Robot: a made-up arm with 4 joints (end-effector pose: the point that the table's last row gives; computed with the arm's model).
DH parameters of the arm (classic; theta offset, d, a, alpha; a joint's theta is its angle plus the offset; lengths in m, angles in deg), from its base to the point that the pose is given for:
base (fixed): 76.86 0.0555 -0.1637 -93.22
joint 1: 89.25 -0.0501 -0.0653 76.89
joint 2: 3.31 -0.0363 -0.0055 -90
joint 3: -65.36 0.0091 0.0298 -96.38
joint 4: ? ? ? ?
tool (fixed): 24.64 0.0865 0 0
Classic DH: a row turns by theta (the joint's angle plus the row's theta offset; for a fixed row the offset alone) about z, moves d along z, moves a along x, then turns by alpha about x.
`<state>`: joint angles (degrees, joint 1 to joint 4).
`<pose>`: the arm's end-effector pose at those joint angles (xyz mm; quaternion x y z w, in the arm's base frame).
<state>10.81 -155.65 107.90 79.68</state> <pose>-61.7 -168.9 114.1 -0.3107 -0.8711 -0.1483 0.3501</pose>
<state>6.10 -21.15 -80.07 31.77</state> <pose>86.5 -177.0 184.4 0.7388 -0.0475 0.6528 0.1607</pose>
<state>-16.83 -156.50 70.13 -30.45</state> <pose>6.8 -273.3 220.4 0.1110 -0.3622 0.1123 0.9186</pose>
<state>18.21 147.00 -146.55 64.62</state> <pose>-61.9 -178.0 103.6 0.3103 -0.5296 -0.7490 0.2496</pose>
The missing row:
joint 4: 0 0.0022 0.0535 -83.62
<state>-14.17 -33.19 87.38 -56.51</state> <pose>68.2 -256.3 8.5 0.2135 0.7925 -0.0124 0.5712</pose>
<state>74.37 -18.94 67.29 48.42</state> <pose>116.4 -108.1 106.2 -0.4767 0.4205 0.0363 0.7711</pose>
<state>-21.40 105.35 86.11 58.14</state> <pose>8.0 -194.2 28.0 0.1477 0.8634 0.3450 0.3370</pose>
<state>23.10 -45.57 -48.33 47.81</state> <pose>78.1 -154.0 188.7 0.5364 -0.0093 0.6848 0.4932</pose>
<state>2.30 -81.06 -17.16 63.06</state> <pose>14.8 -224.1 204.0 0.2999 -0.4020 0.7046 0.5020</pose>
